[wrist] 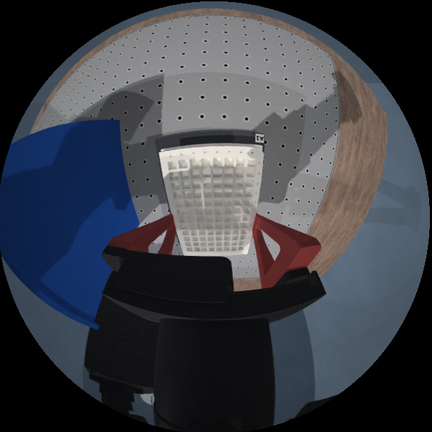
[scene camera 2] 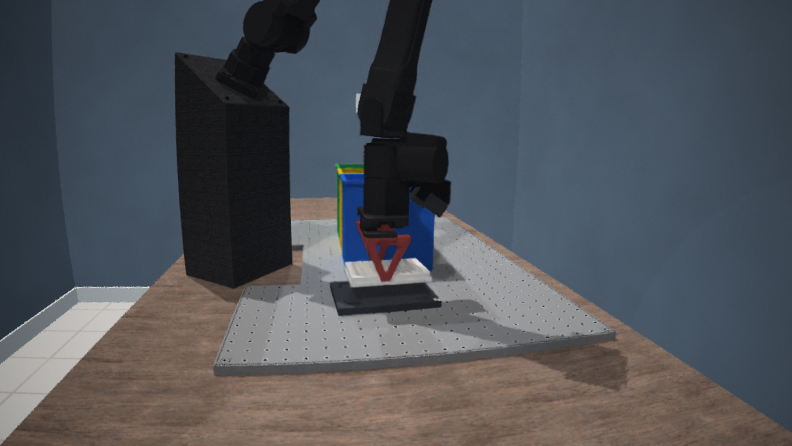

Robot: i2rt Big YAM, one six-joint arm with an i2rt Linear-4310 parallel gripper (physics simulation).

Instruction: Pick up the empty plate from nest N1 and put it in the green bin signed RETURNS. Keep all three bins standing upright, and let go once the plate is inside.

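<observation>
My gripper appears in the wrist view point(213, 217) and in scene camera 2 point(380, 272). A blue bin is visible in the wrist view point(71, 197) and in scene camera 2 point(353, 249). On a dark nest, point(wrist: 216, 136) and point(scene camera 2: 427, 289) are the same spot. A white plate is visible in both the wrist view and scene camera 2; on the plate, point(wrist: 212, 188) and point(scene camera 2: 402, 266) are the same spot.
</observation>
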